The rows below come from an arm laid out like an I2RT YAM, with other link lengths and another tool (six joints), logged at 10 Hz.
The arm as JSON. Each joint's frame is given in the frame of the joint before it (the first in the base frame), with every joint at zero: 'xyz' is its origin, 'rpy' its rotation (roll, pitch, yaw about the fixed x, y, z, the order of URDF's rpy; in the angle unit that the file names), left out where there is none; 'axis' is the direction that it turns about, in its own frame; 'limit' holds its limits. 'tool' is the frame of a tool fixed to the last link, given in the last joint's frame.
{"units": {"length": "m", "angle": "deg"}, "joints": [
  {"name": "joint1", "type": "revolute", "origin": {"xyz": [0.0, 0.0, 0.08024]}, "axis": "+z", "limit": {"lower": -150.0, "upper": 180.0}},
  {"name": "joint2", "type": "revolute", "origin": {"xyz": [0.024, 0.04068, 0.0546]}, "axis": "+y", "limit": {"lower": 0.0, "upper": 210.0}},
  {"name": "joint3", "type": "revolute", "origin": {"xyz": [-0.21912, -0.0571, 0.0]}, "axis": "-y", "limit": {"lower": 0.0, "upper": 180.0}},
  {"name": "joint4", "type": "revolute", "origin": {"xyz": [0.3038, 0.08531, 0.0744]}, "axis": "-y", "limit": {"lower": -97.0, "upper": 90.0}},
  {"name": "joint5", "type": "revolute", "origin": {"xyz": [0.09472, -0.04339, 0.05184]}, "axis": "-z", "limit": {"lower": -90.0, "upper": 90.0}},
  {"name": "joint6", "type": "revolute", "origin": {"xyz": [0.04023, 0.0, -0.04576]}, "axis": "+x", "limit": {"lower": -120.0, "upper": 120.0}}
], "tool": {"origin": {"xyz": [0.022, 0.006, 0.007], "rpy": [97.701, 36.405, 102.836]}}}
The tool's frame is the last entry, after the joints.
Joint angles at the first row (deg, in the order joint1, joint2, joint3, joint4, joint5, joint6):
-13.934 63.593 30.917 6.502 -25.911 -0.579
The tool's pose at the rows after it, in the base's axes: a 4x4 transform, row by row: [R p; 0 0 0 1], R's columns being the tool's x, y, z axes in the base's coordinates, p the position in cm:
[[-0.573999 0.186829 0.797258 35.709], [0.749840 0.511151 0.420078 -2.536], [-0.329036 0.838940 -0.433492 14.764], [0 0 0 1]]
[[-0.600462 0.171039 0.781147 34.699], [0.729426 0.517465 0.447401 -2.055], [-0.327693 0.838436 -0.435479 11.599], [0 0 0 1]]
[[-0.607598 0.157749 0.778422 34.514], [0.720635 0.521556 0.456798 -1.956], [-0.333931 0.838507 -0.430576 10.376], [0 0 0 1]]
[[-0.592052 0.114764 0.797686 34.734], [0.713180 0.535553 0.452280 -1.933], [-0.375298 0.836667 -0.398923 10.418], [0 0 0 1]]
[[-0.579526 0.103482 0.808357 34.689], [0.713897 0.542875 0.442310 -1.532], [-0.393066 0.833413 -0.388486 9.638], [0 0 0 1]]
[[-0.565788 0.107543 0.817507 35.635], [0.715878 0.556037 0.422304 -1.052], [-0.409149 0.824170 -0.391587 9.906], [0 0 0 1]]
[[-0.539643 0.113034 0.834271 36.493], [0.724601 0.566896 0.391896 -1.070], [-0.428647 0.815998 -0.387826 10.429], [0 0 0 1]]
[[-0.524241 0.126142 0.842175 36.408], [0.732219 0.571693 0.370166 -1.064], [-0.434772 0.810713 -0.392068 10.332], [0 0 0 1]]
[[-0.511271 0.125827 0.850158 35.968], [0.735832 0.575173 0.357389 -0.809], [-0.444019 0.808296 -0.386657 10.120], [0 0 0 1]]
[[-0.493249 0.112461 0.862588 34.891], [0.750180 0.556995 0.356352 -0.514], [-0.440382 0.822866 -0.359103 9.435], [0 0 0 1]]
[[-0.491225 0.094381 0.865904 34.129], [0.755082 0.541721 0.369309 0.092], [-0.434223 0.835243 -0.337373 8.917], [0 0 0 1]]
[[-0.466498 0.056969 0.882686 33.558], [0.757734 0.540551 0.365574 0.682], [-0.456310 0.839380 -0.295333 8.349], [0 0 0 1]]
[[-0.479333 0.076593 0.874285 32.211], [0.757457 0.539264 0.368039 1.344], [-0.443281 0.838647 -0.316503 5.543], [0 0 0 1]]
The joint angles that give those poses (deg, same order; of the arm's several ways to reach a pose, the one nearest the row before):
-13.868 65.602 25.846 14.916 -28.927 -1.082
-13.758 68.664 21.497 21.715 -30.610 -2.043
-13.781 71.418 20.534 25.672 -31.310 -2.459
-13.650 73.208 20.359 30.478 -31.245 -2.722
-12.820 75.682 19.661 34.918 -29.956 -2.503
-11.333 77.800 21.803 35.419 -27.376 -2.525
-10.742 79.134 23.726 35.748 -24.993 -2.524
-10.524 78.893 23.333 35.944 -23.442 -2.525
-10.064 78.193 21.889 37.321 -22.261 -2.371
-9.803 77.799 18.654 41.932 -21.890 -0.645
-8.973 78.016 16.512 45.603 -21.846 0.776
-7.902 80.925 15.027 52.992 -20.666 1.606
-6.895 88.251 13.345 60.622 -19.791 1.738

